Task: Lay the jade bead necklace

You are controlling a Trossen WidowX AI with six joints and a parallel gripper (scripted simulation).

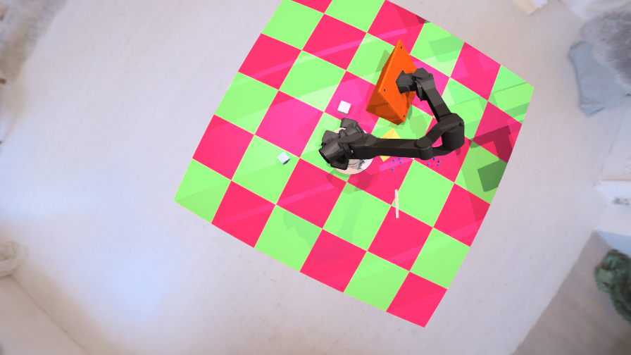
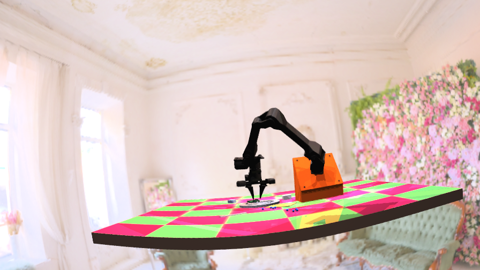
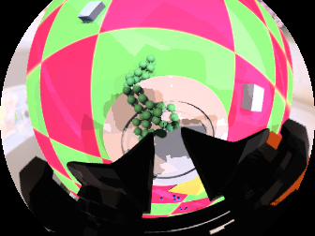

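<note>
My gripper tip is 4 cm to the right of the round bead board, 2 cm above it and 1 cm past it. Round my gripper tip: pale blue cube (18 cm to the right, 16 cm ahead, 2 cm below); white cube (15 cm behind, 8 cm to the right, 2 cm below); yellow patch (16 cm to the left, 12 cm behind, 3 cm below).
</note>
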